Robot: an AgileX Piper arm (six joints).
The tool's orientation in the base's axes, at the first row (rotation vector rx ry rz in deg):
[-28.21 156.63 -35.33]
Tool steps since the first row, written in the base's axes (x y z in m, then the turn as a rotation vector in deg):
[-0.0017 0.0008 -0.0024 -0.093 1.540 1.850]
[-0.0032 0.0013 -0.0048 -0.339 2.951 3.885]
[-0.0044 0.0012 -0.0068 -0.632 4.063 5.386]
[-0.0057 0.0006 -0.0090 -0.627 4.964 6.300]
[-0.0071 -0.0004 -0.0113 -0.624 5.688 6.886]
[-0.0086 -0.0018 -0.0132 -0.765 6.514 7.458]
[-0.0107 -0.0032 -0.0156 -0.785 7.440 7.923]
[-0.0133 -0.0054 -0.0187 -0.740 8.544 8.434]
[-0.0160 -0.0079 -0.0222 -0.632 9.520 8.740]
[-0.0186 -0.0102 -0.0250 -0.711 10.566 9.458]
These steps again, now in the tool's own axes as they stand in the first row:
[0.0017 0.0022 0.0012 -0.898 0.486 -2.182]
[0.0034 0.0041 0.0026 -1.647 0.817 -4.532]
[0.0049 0.0053 0.0039 -2.127 1.151 -6.330]
[0.0067 0.0061 0.0055 -2.671 1.497 -7.440]
[0.0089 0.0067 0.0074 -3.076 1.843 -8.204]
[0.0112 0.0068 0.0090 -3.389 2.319 -9.043]
[0.0141 0.0072 0.0108 -3.827 2.898 -9.782]
[0.0179 0.0075 0.0134 -4.402 3.591 -10.602]
[0.0220 0.0076 0.0163 -4.942 4.251 -11.177]
[0.0258 0.0077 0.0187 -5.426 4.832 -12.199]

